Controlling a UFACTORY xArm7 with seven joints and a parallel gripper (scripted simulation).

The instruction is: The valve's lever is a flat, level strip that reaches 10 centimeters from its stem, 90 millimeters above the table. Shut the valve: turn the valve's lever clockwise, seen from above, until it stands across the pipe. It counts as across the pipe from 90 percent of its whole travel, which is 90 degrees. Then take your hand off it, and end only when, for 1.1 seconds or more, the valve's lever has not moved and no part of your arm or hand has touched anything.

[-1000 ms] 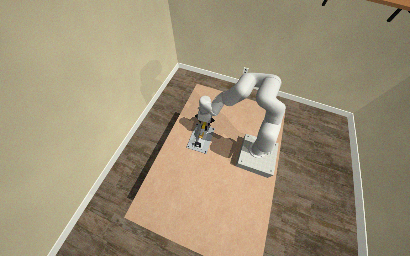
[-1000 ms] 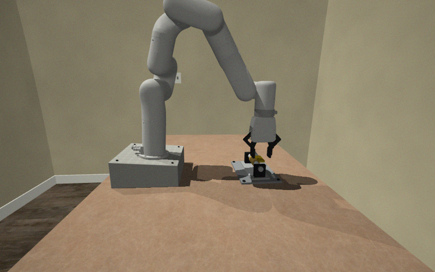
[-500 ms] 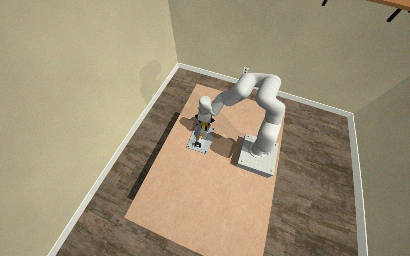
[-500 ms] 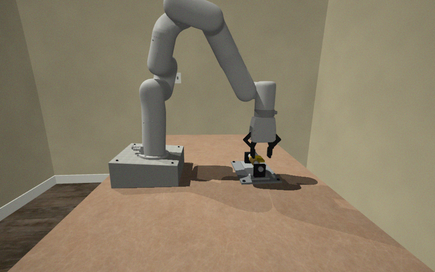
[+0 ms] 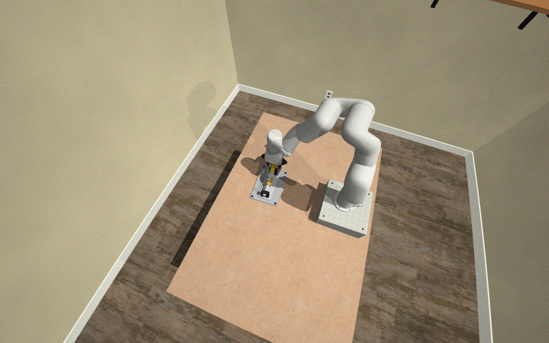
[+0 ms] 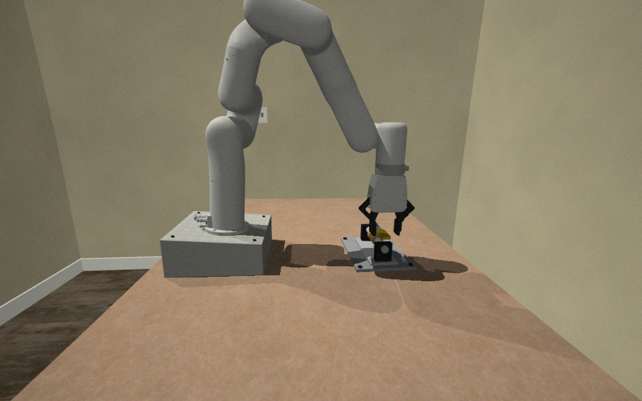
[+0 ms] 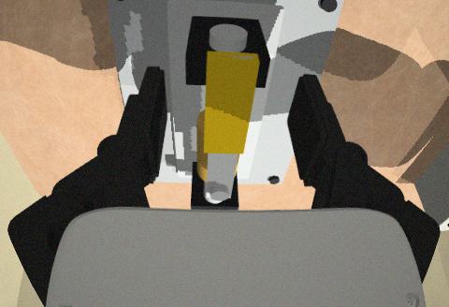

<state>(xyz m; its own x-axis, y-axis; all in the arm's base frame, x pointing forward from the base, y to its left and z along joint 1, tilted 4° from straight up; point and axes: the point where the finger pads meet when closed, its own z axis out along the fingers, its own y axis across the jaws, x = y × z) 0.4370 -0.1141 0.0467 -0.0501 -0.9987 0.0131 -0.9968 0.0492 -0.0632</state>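
Now: the yellow lever 50 mm to the left of my hand and 20 mm below it. From my hand the other things lie so: grey baseplate (90 mm to the left, 100 mm below).
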